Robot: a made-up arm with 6 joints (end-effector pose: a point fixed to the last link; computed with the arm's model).
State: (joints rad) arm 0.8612 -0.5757 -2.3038 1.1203 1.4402 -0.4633
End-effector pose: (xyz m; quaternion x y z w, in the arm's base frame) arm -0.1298 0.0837 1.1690 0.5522 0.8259 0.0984 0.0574
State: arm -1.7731 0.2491 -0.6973 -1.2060 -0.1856 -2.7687
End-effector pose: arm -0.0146 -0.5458 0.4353 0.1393 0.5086 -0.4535 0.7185
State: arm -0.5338 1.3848 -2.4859 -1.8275 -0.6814 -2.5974
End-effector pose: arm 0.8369 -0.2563 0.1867 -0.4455 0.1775 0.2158 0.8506
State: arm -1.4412 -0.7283 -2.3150 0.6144 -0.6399 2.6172
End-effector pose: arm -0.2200 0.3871 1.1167 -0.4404 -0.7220 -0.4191 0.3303
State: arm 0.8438 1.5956 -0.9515 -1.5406 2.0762 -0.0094
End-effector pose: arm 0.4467 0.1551 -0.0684 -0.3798 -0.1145 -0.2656 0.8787
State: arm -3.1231 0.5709 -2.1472 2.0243 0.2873 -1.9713
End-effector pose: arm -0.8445 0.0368 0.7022 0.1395 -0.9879 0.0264 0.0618
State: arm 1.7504 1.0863 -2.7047 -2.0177 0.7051 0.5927
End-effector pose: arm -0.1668 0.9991 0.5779 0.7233 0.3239 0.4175 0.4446
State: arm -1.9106 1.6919 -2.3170 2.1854 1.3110 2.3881
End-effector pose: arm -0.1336 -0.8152 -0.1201 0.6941 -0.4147 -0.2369 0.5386
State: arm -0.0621 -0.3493 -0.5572 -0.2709 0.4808 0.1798
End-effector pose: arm 0.3937 -0.0303 0.5805 0.8400 -0.0620 -0.5373 0.0425
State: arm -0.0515 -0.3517 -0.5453 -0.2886 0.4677 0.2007
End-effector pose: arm 0.3928 -0.0249 0.5790 0.8416 -0.0605 -0.5348 0.0451
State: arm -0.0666 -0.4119 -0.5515 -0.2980 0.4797 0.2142
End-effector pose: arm 0.3756 -0.0304 0.6016 0.8554 -0.0738 -0.5111 0.0398
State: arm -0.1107 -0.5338 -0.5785 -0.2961 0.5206 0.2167
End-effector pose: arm 0.3358 -0.0457 0.6473 0.8793 -0.1037 -0.4640 0.0266
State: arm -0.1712 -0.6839 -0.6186 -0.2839 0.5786 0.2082
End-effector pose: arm 0.2771 -0.0606 0.6982 0.9033 -0.1418 -0.4047 0.0107
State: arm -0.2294 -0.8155 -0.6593 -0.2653 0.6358 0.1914
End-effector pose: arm 0.2176 -0.0676 0.7366 -0.9195 0.1754 0.3518 0.0018
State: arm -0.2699 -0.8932 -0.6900 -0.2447 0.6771 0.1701
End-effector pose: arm 0.1788 -0.0687 0.7566 -0.9268 0.1951 0.3209 0.0085
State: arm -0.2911 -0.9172 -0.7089 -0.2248 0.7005 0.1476
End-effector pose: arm 0.1648 -0.0695 0.7638 -0.9282 0.2012 0.3128 0.0110
